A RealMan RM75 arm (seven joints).
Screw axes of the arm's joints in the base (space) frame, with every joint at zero. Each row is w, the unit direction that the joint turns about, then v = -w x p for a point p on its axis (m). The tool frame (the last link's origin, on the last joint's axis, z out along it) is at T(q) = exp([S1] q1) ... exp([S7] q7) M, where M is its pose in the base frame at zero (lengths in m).
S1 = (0, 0, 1, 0, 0, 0)
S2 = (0, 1, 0, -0.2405, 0, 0)
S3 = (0, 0, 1, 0, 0, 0)
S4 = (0, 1, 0, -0.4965, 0, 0)
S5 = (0, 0, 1, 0, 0, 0)
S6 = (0, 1, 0, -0.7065, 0, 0)
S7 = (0, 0, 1, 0, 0, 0)
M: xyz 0 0 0.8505 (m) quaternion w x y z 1 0 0 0
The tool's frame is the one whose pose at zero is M.
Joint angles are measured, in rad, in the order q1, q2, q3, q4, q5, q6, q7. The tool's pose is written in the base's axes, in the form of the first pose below.
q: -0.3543, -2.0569, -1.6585, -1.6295, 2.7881, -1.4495, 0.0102
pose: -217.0, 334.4, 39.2, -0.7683, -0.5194, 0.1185, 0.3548
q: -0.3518, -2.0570, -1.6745, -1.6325, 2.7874, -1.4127, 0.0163
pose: -216.3, 339.6, 44.0, -0.7677, -0.5150, 0.1010, 0.3678
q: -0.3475, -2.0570, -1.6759, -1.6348, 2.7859, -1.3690, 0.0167
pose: -214.4, 344.2, 46.0, -0.7687, -0.5081, 0.0838, 0.3793
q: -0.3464, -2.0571, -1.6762, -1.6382, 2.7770, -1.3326, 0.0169
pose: -210.6, 348.3, 47.2, -0.7713, -0.5016, 0.0664, 0.3861
